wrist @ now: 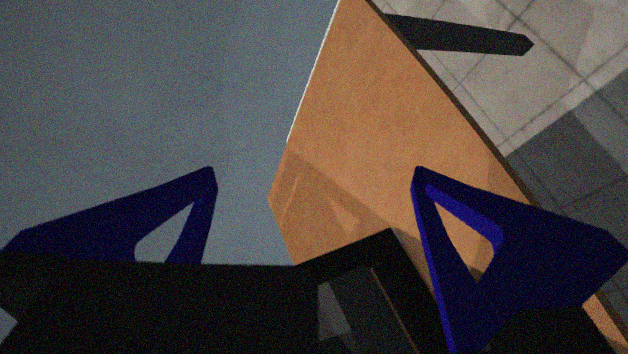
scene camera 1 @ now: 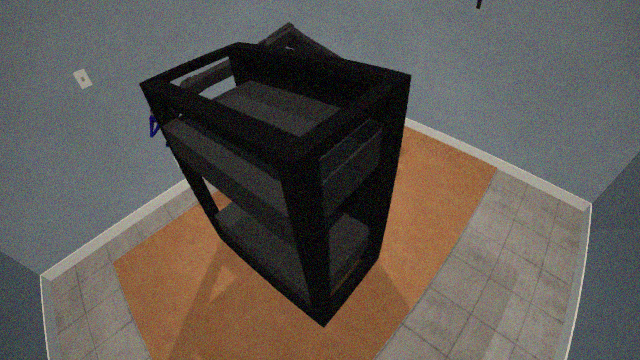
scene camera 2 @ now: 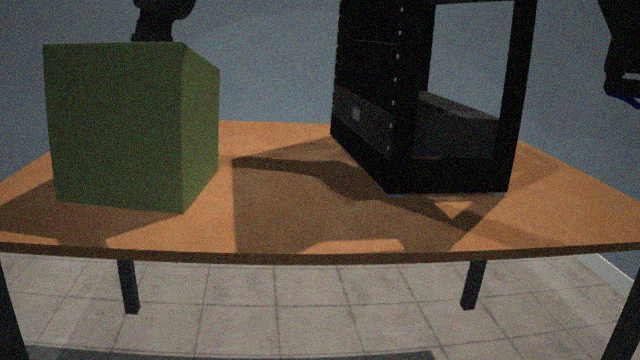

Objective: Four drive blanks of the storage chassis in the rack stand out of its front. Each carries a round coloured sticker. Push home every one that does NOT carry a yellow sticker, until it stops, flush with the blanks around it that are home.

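Where they show: gripper, fingertip midpoint: (wrist: 314,177) (scene camera 1: 159,142); arm's base, link origin: (scene camera 2: 150,60).
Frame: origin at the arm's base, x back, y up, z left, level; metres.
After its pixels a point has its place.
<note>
The black rack (scene camera 1: 305,220) {x -0.780, y 0.288, z 0.322 m} (scene camera 2: 520,75) {x -0.727, y 0.026, z -0.179 m} (wrist: 400,280) {x -0.653, y -0.189, z -0.174 m} stands on the table. Grey equipment cases, an upper one (scene camera 1: 225,165) {x -0.757, y 0.277, z 0.124 m} and a lower one (scene camera 1: 260,250) {x -0.738, y -0.079, z 0.079 m} (scene camera 2: 455,130) {x -0.610, y -0.108, z -0.135 m}, sit inside it. The rack's front is dark and seen at a steep angle in scene camera 2. The storage chassis, its four protruding drive blanks and their coloured stickers cannot be made out in any view. My gripper (scene camera 1: 154,126) (scene camera 2: 625,99) (wrist: 314,177) {x -0.684, y 0.063, z -0.508 m} is open and empty, its blue fingers wide apart. It hangs in the air beside the rack, near its upper part, touching nothing that I can see.
A large green box (scene camera 2: 117,125) {x 0.040, y -0.094, z -0.161 m} stands on the wooden table (scene camera 2: 280,140) {x -0.333, y -0.241, z 0.294 m} (wrist: 370,115) {x -0.925, y -0.241, z -0.315 m}, apart from the rack on its front side. A dark object (scene camera 2: 155,20) {x -0.011, y 0.079, z -0.015 m} rises behind the green box. Part of the dark arm (scene camera 1: 300,42) {x -0.235, y 0.325, z -0.118 m} shows behind the rack's top. The table edge borders the tiled floor.
</note>
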